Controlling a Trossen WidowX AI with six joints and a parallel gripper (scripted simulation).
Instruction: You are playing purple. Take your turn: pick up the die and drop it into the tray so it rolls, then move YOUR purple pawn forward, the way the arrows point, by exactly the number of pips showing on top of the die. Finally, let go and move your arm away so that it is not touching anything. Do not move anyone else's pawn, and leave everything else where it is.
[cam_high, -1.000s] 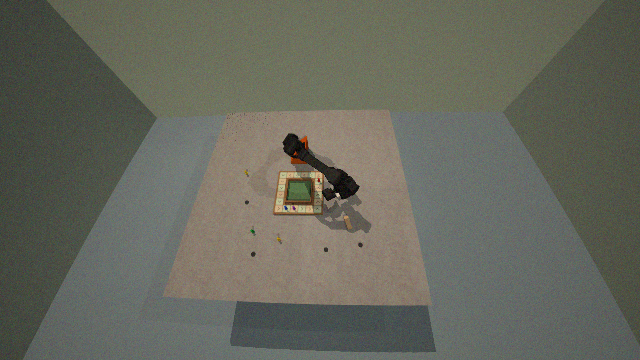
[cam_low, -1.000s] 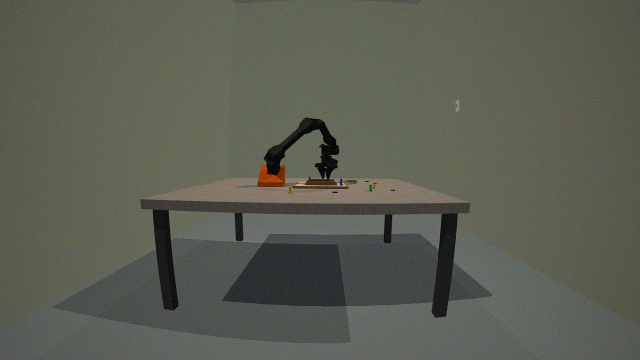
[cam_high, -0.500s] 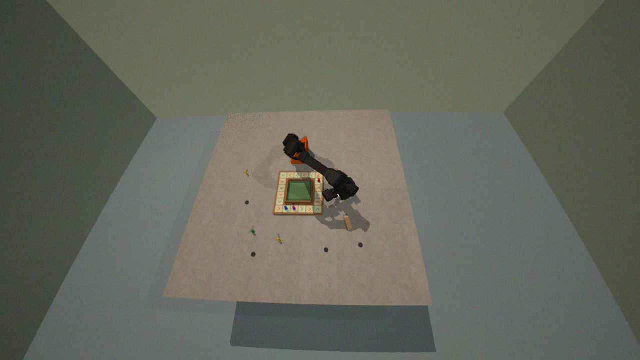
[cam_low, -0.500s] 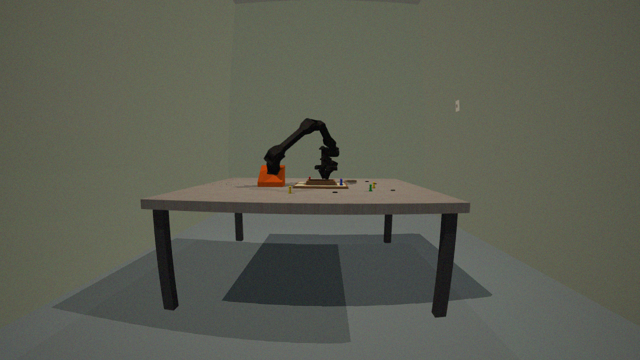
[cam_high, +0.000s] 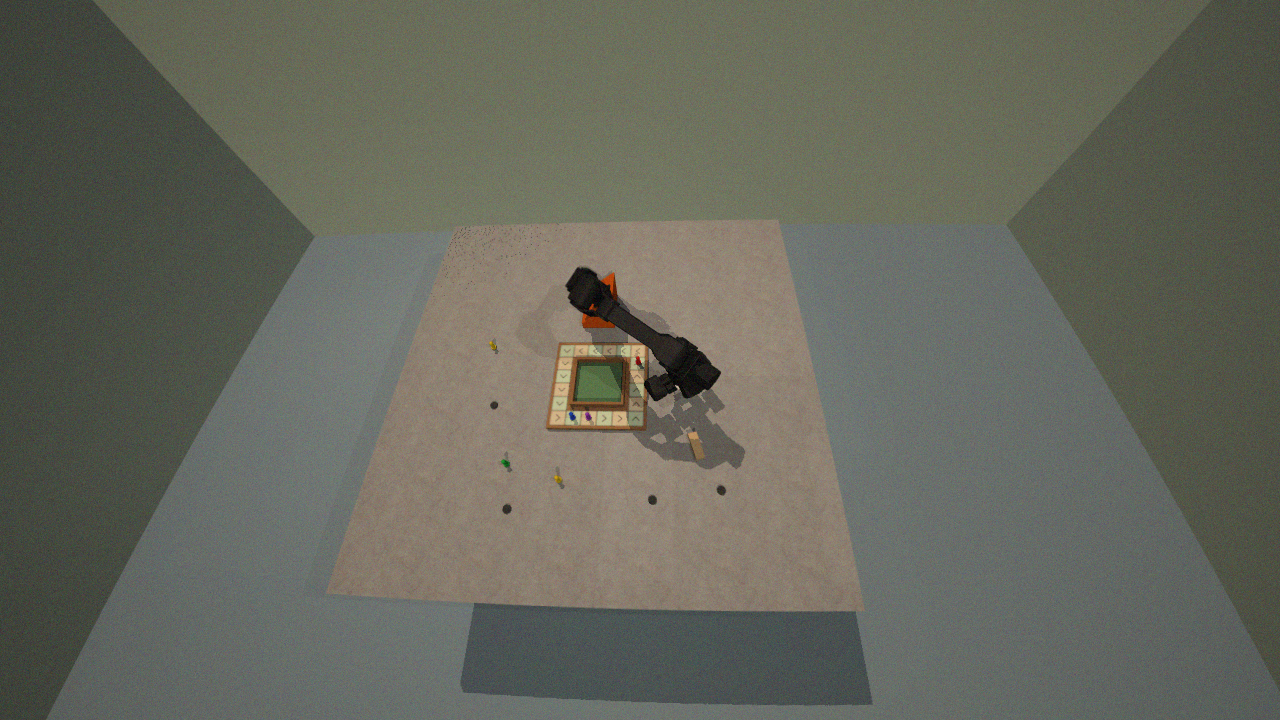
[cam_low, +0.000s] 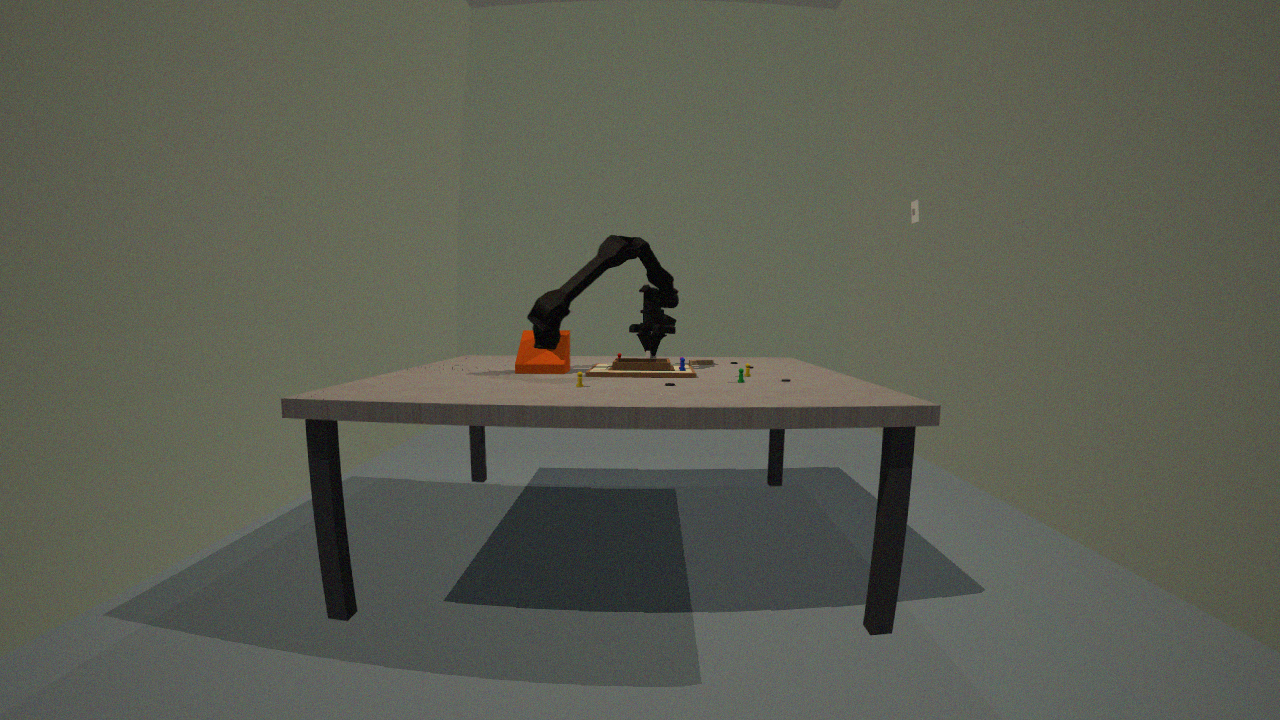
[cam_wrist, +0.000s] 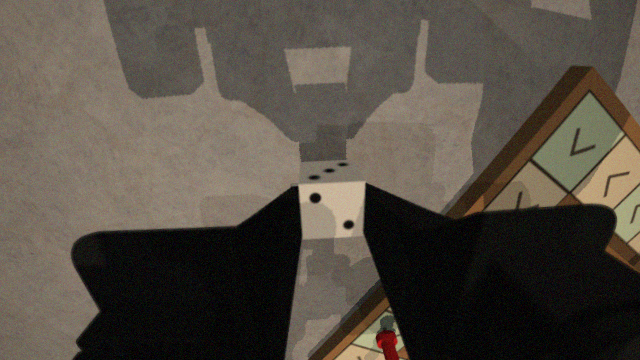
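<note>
Right now my gripper tip is 10 cm short of the purple pawn and 24 cm to the left of it. Round my gripper tip: red pawn (9 cm behind, 12 cm to the right); then wooden block (16 cm ahead, 6 cm to the left, 2 cm below); then white die (right at my gripper tip).
</note>
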